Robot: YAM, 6 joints.
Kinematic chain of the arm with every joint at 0, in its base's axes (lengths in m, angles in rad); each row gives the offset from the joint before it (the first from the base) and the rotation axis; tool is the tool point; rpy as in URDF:
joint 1: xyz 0 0 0.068 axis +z
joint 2: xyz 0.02 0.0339 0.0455 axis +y
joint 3: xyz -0.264 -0.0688 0 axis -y
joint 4: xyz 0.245 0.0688 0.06 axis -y
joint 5: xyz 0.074 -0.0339 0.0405 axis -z
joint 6: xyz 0.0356 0 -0.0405 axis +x
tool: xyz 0 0 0 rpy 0 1.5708 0
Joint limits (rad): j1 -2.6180..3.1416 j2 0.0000..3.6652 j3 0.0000..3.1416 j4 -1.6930..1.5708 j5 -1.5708..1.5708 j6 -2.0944..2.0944
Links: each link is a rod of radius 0.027 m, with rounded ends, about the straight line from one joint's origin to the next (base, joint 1, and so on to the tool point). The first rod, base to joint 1, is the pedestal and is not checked.
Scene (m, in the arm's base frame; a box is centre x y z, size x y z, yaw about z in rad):
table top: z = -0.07
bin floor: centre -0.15 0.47 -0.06 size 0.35 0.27 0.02 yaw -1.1
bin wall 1: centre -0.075 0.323 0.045 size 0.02 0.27 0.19 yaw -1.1
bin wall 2: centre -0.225 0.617 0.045 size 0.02 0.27 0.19 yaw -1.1
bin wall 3: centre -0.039 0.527 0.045 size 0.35 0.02 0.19 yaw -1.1
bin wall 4: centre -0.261 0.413 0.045 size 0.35 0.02 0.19 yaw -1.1
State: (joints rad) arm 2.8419 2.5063 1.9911 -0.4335 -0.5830 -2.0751
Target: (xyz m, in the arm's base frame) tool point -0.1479 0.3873 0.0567
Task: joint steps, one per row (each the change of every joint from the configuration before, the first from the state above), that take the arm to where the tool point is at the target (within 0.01 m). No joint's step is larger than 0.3 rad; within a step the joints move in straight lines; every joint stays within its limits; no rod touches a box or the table.
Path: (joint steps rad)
1: -0.2377 -0.1439 -0.0938 -0.0819 0.0101 0.0000
2: -0.2376 -0.1439 -0.0937 -0.0819 0.0101 0.0000
3: -0.2377 -0.1439 -0.0938 -0.0819 0.0101 0.0000
4: -0.2377 -0.1439 -0.0937 -0.0819 0.0102 0.0000
5: 0.0007 0.2042 -0.0573 0.0244 0.0091 0.0000
6: 0.0007 0.2041 -0.0573 0.0244 0.0091 0.0000

